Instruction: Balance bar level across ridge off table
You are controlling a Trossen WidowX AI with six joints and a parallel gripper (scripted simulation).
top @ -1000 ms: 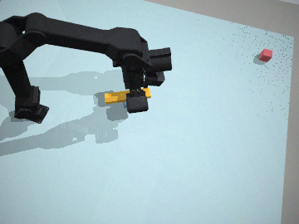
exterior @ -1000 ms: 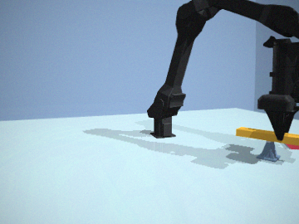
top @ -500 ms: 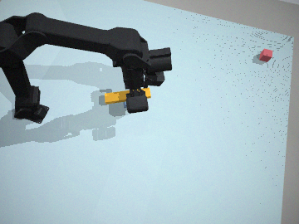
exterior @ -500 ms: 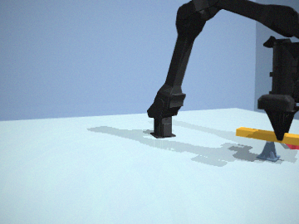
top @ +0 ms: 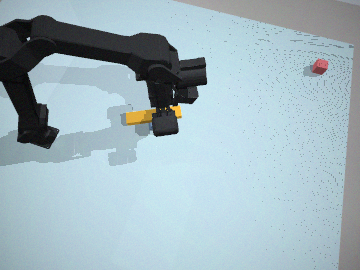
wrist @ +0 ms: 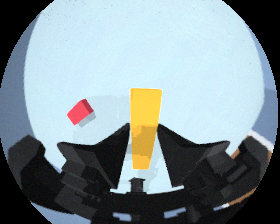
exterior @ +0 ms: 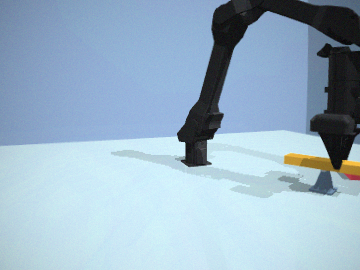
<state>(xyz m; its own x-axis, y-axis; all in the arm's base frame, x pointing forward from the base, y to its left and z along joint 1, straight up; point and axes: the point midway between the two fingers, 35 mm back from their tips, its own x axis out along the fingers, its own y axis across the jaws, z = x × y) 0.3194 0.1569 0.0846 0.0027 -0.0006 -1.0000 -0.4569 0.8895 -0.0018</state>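
Now: the orange bar 20 mm behind my gripper tip and 10 mm to the right of it. Round my gripper tip: ridge (20 mm behind, 10 mm to the right, 10 mm below); flat red block (70 mm behind, 130 mm to the left, 40 mm below); small red cube (420 mm ahead, 340 mm to the left, 30 mm below).
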